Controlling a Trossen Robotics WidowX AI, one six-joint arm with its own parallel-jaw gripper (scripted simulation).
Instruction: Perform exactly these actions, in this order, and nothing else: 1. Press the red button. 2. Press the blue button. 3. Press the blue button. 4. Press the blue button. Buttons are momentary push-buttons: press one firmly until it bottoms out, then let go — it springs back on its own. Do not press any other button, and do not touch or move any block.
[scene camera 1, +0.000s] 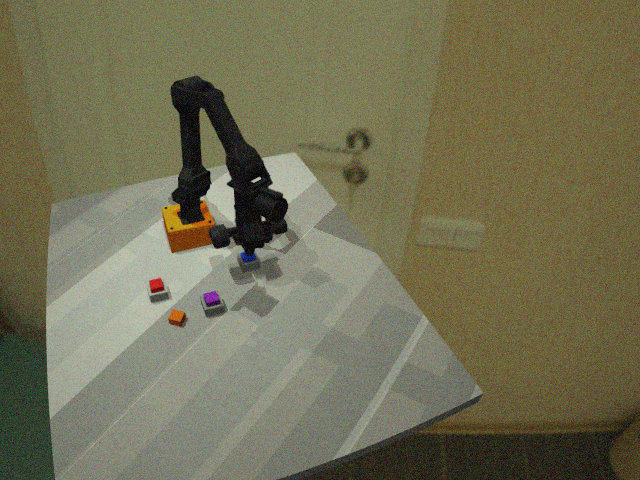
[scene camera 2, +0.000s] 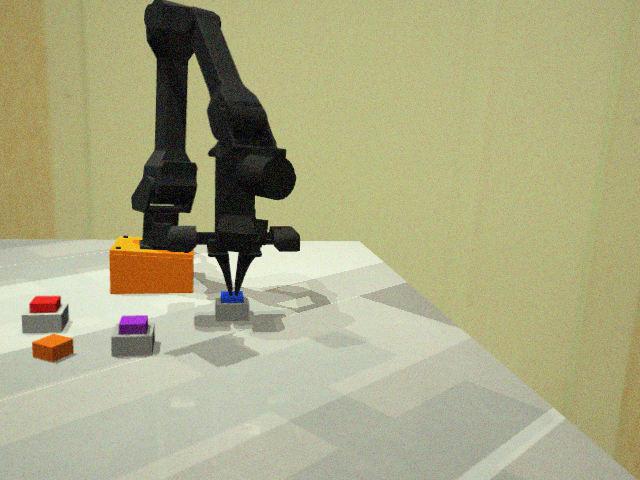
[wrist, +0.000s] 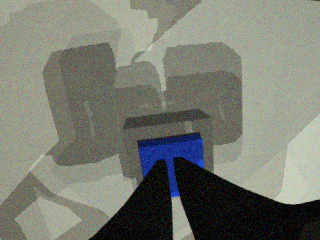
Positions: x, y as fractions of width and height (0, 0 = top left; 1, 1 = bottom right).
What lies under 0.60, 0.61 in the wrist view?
A blue button.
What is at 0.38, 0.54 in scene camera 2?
The gripper.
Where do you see the gripper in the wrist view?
At 0.53, 0.69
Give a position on an orange block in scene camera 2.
0.08, 0.72
